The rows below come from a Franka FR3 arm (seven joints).
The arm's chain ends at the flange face. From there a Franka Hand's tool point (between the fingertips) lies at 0.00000 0.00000 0.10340 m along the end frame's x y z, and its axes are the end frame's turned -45 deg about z.
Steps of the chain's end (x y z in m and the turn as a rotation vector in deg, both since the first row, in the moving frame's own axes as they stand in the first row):
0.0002, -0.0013, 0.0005, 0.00, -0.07, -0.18
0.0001, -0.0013, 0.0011, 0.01, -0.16, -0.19
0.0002, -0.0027, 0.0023, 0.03, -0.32, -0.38
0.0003, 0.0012, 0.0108, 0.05, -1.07, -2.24
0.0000, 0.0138, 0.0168, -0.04, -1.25, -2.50
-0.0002, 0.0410, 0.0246, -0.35, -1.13, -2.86
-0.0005, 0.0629, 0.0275, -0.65, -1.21, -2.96
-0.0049, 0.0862, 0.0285, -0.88, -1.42, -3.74
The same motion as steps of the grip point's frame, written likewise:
0.0010, -0.0009, 0.0005, 0.05, -0.05, -0.18
0.0008, -0.0011, 0.0011, 0.12, -0.11, -0.19
0.0017, -0.0022, 0.0023, 0.25, -0.21, -0.38
-0.0020, -0.0003, 0.0108, 0.79, -0.72, -2.24
-0.0114, 0.0083, 0.0168, 0.86, -0.91, -2.50
-0.0310, 0.0279, 0.0246, 0.55, -1.05, -2.86
-0.0472, 0.0435, 0.0275, 0.40, -1.32, -2.96
-0.0674, 0.0569, 0.0285, 0.38, -1.63, -3.74

